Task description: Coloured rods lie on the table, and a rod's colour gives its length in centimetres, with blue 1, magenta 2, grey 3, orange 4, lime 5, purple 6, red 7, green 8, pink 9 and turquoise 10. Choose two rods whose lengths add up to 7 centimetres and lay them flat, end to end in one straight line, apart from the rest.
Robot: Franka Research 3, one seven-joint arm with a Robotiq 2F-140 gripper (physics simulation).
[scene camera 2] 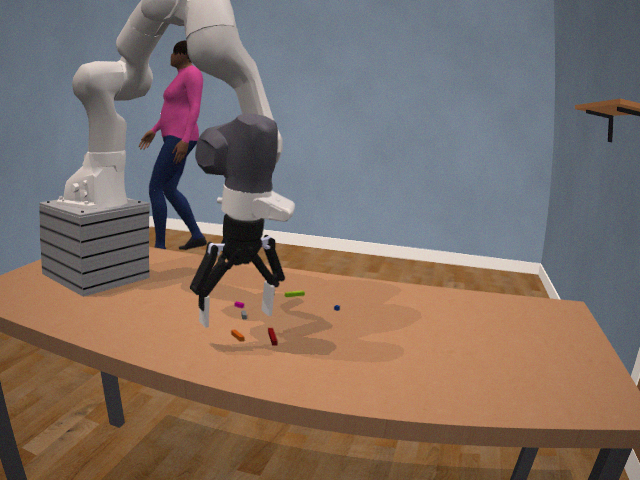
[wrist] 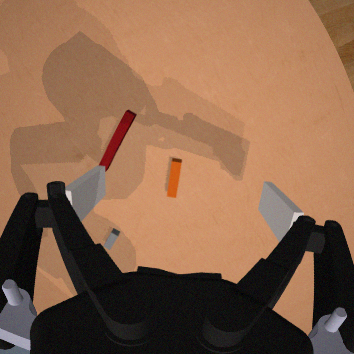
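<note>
My gripper [scene camera 2: 236, 313] [wrist: 183, 188] is open and empty, above the table. In the wrist view an orange rod [wrist: 174, 178] lies flat between the spread fingers, below them; it also shows in the scene view [scene camera 2: 237, 335]. A red rod [scene camera 2: 272, 336] [wrist: 118, 140] lies beside it, its near end close to the left fingertip in the wrist view. A grey rod [scene camera 2: 244, 314] [wrist: 112, 239] lies nearer the gripper body. In the scene view a magenta rod [scene camera 2: 239, 304], a lime rod [scene camera 2: 294, 293] and a small blue rod [scene camera 2: 337, 307] lie farther back, all apart.
The wooden table [scene camera 2: 465, 361] [wrist: 260, 65] has a curved front edge. The arm's striped grey base block [scene camera 2: 113, 248] stands at its left back. A person in a pink top [scene camera 2: 180, 103] is behind the table. A wall shelf [scene camera 2: 612, 106] is at the right.
</note>
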